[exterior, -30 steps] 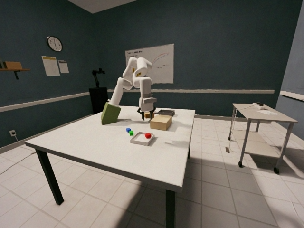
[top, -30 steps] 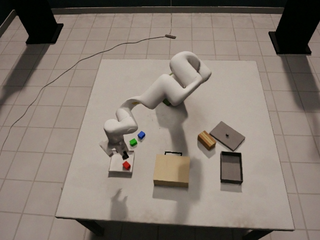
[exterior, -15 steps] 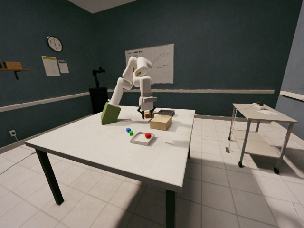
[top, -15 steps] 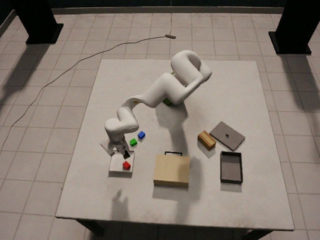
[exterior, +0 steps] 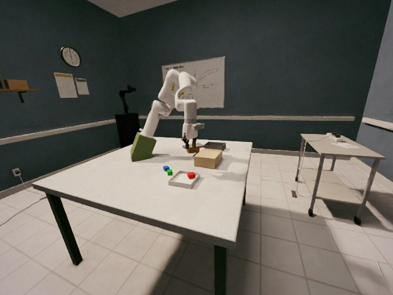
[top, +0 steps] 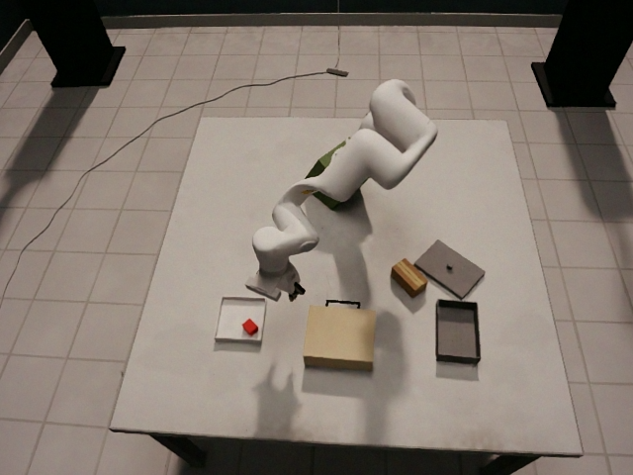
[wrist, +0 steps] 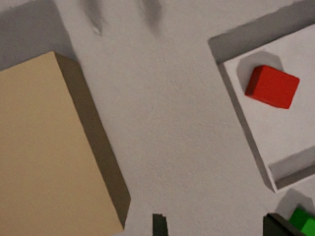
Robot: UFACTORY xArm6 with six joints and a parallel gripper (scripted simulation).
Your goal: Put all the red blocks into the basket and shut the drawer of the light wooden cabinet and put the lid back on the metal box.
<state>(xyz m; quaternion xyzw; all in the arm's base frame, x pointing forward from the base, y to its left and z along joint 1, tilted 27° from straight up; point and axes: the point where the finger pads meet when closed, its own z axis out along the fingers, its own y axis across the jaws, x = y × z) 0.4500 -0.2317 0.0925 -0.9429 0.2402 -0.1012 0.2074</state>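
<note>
Right now the grey metal lid is 180 mm behind my hand, 520 mm to the left of it and 170 mm below it. The rest, counted from my hand: light wooden cabinet (70 mm ahead, 160 mm to the left, 140 mm below); drawer (60 mm ahead, 160 mm to the left, 140 mm below); white basket (10 mm ahead, 150 mm to the right, 170 mm below).
</note>
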